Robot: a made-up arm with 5 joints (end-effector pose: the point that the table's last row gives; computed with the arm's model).
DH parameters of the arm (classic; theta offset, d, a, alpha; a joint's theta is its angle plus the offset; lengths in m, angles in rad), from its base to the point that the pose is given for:
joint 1: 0 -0.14 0.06 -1.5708
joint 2: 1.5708 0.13 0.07 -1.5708
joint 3: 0 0.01 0.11 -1.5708
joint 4: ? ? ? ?
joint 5: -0.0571 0 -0.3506 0
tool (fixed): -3.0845 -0.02 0 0
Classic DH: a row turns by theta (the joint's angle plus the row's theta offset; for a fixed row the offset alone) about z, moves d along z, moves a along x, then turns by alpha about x.
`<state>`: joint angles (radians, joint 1 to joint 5).
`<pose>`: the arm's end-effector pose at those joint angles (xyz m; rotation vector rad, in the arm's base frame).
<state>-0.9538 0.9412 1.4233 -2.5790 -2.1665</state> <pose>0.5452 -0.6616 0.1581 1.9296 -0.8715 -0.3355</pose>
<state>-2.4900 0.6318 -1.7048 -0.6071 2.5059</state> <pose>0.4337 0.1935 -0.3308 -0.8878 -1.8036 -0.0120</pose>
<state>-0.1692 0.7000 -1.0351 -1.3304 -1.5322</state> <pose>-0.6137 -0.2338 -0.8051 -0.2504 2.1824 -0.6108</pose>
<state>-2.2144 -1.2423 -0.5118 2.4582 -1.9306</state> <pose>-0.9378 -0.3062 -0.2102 0.2328 -2.9813 0.9525</pose>
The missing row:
joint 4: -1.5708 0.61 0.08 1.5708
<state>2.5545 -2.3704 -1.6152 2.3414 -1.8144</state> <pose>-0.7748 0.0354 0.6721 0.0403 -2.1477 0.4111</pose>
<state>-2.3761 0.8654 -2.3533 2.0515 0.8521</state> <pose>0.4284 -0.0751 -0.3194 0.5530 0.2378 2.2322</pose>
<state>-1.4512 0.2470 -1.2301 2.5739 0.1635</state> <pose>-0.1452 0.2885 -0.6595 1.4273 1.7467 1.9399</pose>
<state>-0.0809 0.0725 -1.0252 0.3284 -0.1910</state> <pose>0.2355 -0.2124 -0.8442 1.0263 -0.1786 -0.4517</pose>
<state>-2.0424 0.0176 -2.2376 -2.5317 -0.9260</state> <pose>0.7546 -0.3094 -0.8181 0.9575 0.4345 -0.1111</pose>
